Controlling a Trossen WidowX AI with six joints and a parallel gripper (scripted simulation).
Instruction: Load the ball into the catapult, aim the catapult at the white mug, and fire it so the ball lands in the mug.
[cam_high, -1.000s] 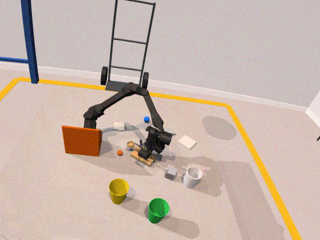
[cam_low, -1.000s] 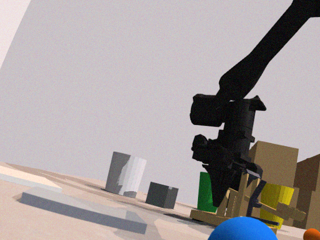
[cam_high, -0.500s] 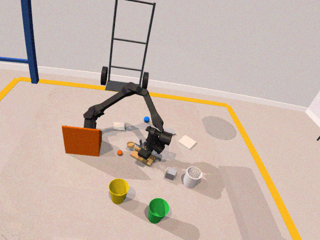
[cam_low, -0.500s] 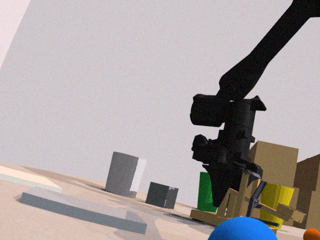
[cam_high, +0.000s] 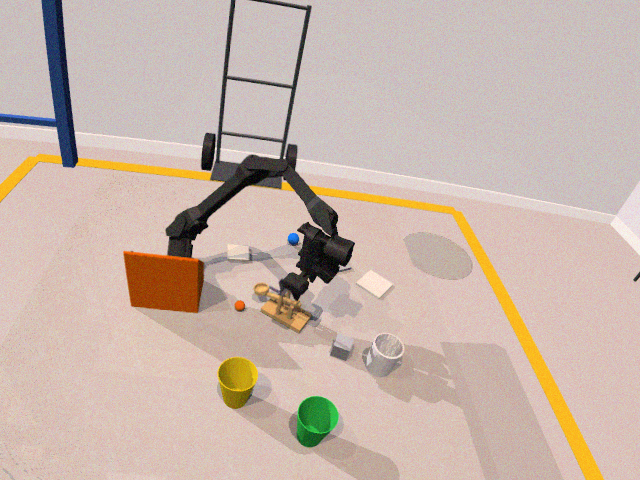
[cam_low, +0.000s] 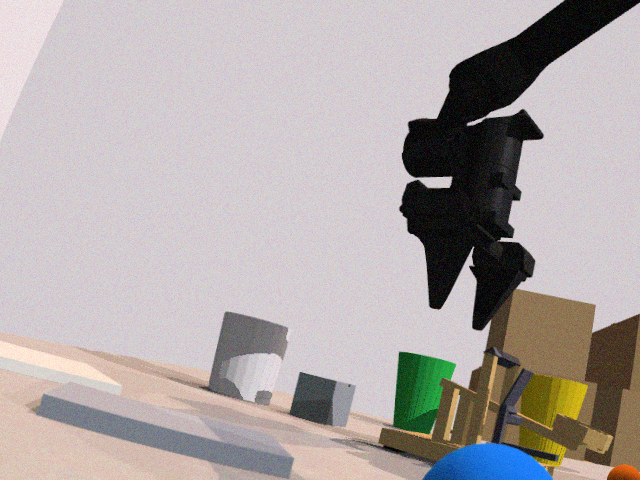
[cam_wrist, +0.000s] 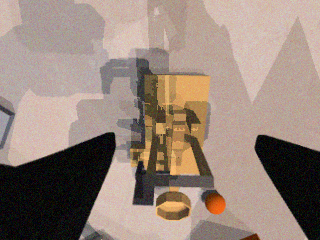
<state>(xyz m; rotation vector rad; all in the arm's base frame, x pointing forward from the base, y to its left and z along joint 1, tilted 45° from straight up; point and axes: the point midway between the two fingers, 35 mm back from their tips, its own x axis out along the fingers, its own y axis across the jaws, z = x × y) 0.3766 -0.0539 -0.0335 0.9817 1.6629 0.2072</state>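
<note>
Now: gripper tip 180 mm past the orange ball, 120 mm above it and 20 mm to the right of it. Also, from my gripper tip: grey cube: 130 mm ahead, 110 mm to the right, 110 mm below; then white mug: 250 mm ahead, 140 mm to the right, 100 mm below; then wooden catapult: 80 mm below, 60 mm behind, 50 mm to the left.
</note>
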